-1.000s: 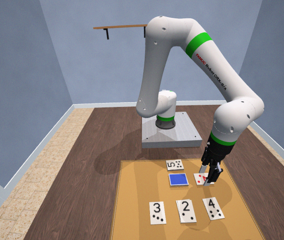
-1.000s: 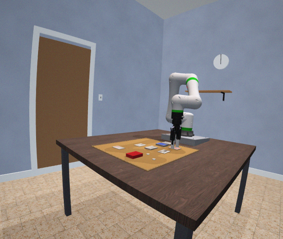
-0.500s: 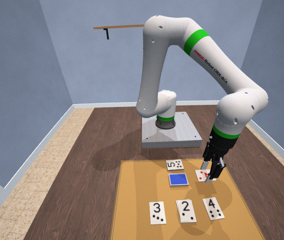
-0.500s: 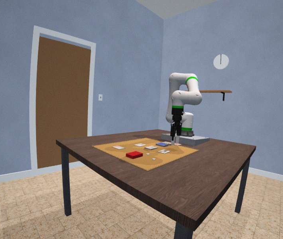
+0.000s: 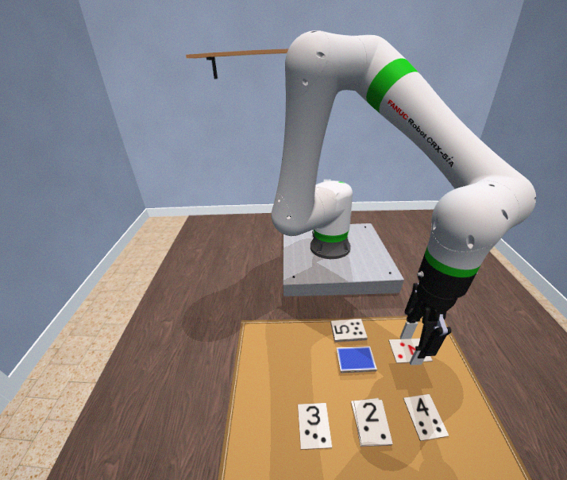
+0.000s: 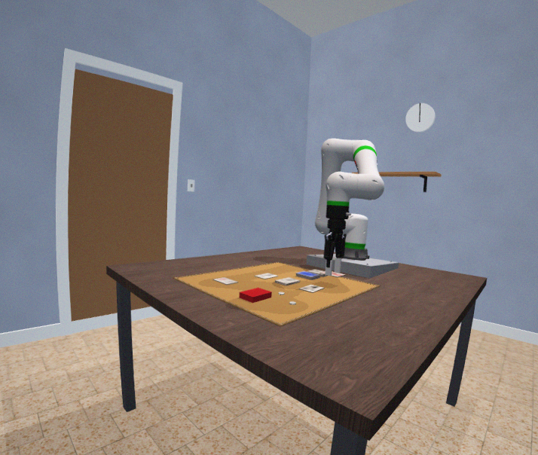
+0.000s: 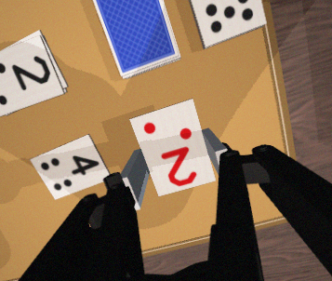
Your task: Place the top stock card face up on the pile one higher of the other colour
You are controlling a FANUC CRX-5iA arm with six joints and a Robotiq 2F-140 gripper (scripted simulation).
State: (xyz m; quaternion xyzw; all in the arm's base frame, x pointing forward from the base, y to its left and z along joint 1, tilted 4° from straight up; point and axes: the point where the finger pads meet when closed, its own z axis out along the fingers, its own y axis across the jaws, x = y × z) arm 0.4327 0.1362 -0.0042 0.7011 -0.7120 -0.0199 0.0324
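Now: the tan card cloth 180 mm ahead of my hand, 140 mm to the right of it and 80 mm below it. Also, from my hand: card: 30 mm below; then red box: 390 mm ahead, 60 mm to the right, 60 mm below.
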